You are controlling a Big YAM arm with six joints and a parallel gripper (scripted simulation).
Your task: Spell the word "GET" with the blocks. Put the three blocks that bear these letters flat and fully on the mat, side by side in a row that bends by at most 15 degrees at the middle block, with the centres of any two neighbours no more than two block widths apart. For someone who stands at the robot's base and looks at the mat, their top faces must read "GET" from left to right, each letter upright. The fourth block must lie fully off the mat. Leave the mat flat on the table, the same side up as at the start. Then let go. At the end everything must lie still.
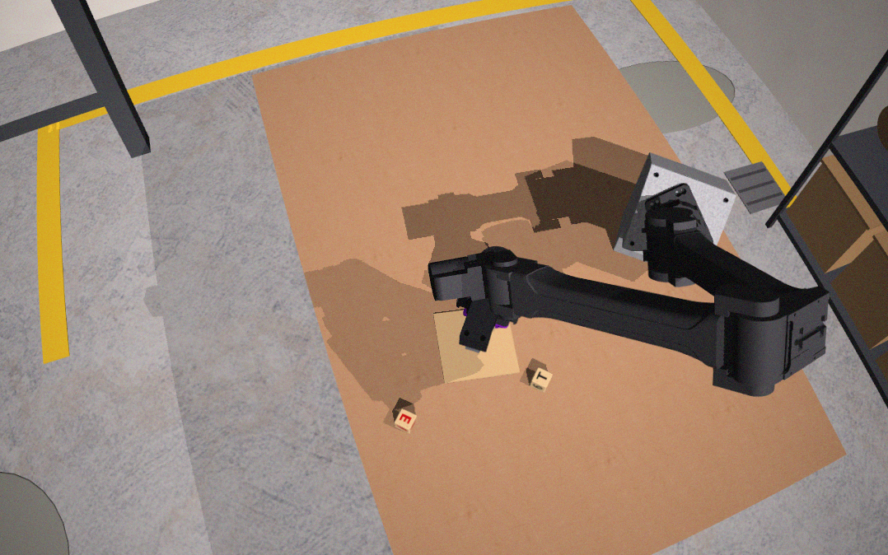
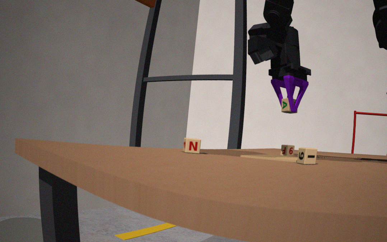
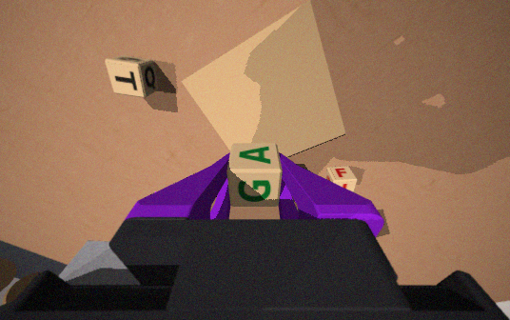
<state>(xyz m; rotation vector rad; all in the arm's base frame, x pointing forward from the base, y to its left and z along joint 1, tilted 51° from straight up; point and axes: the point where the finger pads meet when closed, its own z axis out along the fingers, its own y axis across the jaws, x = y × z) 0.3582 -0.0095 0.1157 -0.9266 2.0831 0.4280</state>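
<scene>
Right now the square mat is 10 mm ahead of my hand, 10 mm to the right of it and 110 mm below it. Round my hand: G block (10 mm above); E block (170 mm ahead, 120 mm to the left, 100 mm below).
</scene>
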